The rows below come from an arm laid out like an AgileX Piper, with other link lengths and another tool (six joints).
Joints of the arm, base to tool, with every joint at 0 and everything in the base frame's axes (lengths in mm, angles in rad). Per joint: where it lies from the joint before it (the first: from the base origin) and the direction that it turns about. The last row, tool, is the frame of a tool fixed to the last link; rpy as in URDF.
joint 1: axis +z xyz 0 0 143.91
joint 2: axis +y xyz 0 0 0
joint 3: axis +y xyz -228.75 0 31.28
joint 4: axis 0.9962 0 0.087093 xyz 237.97 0 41.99
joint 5: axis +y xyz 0 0 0
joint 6: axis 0.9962 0 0.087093 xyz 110.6 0 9.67
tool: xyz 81.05 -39 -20.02 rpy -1.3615 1.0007 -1.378
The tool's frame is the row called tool.
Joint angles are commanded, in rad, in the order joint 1, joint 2, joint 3, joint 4, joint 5, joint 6. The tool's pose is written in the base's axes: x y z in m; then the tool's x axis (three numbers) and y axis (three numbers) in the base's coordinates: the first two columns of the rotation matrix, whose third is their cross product. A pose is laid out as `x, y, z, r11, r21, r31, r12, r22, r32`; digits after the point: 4 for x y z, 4 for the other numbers.
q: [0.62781, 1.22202, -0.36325, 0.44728, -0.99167, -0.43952]
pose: 0.3076, 0.0884, 0.2253, 0.3051, -0.5693, -0.7634, -0.0976, 0.7788, -0.6197
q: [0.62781, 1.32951, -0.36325, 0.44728, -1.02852, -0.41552]
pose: 0.3135, 0.0911, 0.1982, 0.2555, -0.5944, -0.7625, -0.1287, 0.7608, -0.6361
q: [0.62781, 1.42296, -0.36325, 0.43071, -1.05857, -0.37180]
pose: 0.3169, 0.0955, 0.1740, 0.2203, -0.6023, -0.7673, -0.1687, 0.7512, -0.6381
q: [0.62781, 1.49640, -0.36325, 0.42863, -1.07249, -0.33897]
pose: 0.3181, 0.0968, 0.1523, 0.1783, -0.6092, -0.7727, -0.2024, 0.7458, -0.6347
